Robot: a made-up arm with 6 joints.
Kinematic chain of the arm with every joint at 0, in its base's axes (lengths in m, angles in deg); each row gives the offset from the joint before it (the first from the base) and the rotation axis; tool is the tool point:
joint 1: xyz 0 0 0.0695 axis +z
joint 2: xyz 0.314 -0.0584 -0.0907 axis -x
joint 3: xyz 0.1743 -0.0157 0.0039 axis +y
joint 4: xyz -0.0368 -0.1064 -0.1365 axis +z
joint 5: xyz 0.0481 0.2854 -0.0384 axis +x
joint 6: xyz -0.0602 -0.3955 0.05 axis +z
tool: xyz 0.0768 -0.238 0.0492
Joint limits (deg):
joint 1: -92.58..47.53
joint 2: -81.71..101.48
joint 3: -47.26..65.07
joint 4: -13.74..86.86
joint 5: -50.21..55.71
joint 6: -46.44..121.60
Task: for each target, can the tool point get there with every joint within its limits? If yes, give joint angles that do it. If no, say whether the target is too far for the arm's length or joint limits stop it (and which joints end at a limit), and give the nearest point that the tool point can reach.
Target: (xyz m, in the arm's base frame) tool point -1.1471 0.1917 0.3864
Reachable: no: joint limits stop it (at a limit: joint 1, joint 5) | nearest point -0.6508 -0.1221 0.1968 | short by 0.617 m
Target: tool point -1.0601 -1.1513 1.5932
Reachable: no: too far | nearest point -0.5536 -0.7690 0.4027 | short by 1.349 m
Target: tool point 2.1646 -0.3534 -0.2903
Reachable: no: too far | nearest point 1.1175 -0.1824 -0.1509 | short by 1.070 m
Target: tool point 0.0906 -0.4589 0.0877
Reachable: yes | joints -72.42 -67.13 -14.93 52.45 -30.41 107.41
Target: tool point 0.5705 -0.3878 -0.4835
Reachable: yes | joints -50.42 -42.39 4.24 39.19 46.49 36.02
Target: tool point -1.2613 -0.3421 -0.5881
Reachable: no: joint limits stop it (at a limit: joint 1, joint 5) | nearest point -0.7166 -0.4080 -0.3266 | short by 0.608 m
